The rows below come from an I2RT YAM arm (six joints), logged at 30 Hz.
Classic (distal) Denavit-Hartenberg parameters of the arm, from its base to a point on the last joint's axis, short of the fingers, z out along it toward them. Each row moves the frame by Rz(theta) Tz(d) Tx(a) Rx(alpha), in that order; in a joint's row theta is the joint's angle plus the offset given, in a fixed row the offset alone. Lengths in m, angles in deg.
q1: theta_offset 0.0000  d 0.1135  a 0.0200  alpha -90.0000
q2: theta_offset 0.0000  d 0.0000  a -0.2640  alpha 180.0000
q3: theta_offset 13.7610  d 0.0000  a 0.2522  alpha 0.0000
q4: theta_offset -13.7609  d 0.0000  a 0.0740  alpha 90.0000
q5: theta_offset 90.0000  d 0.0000  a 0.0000  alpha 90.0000
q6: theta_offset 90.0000  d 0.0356  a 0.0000  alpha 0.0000
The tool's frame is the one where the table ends.
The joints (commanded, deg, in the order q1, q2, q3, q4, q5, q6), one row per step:
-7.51, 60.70, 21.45, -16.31, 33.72, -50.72
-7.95, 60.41, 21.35, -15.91, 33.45, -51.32
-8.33, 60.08, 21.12, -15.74, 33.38, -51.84
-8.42, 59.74, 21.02, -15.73, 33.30, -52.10
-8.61, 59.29, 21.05, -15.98, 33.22, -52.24
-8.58, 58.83, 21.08, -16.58, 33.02, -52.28
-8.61, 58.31, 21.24, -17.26, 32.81, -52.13
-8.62, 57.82, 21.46, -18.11, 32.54, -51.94
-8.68, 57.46, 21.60, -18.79, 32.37, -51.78
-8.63, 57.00, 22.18, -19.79, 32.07, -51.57
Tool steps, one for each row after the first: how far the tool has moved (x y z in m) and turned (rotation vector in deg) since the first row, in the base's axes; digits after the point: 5 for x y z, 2 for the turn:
-0.00019, -0.00121, 0.00063, -0.10, -0.25, 0.12
-0.00119, -0.00221, 0.00054, -0.29, -0.20, 0.14
-0.00177, -0.00236, 0.00095, -0.36, -0.30, 0.27
-0.00246, -0.00281, 0.00204, -0.39, -0.45, 0.22
-0.00346, -0.00246, 0.00274, -0.23, -0.34, 0.40
-0.00426, -0.00232, 0.00418, 0.00, -0.46, 0.39
-0.00509, -0.00208, 0.00564, 0.32, -0.47, 0.40
-0.00592, -0.00205, 0.00655, 0.55, -0.41, 0.33
-0.00583, -0.00175, 0.00962, 0.87, -0.62, 0.41

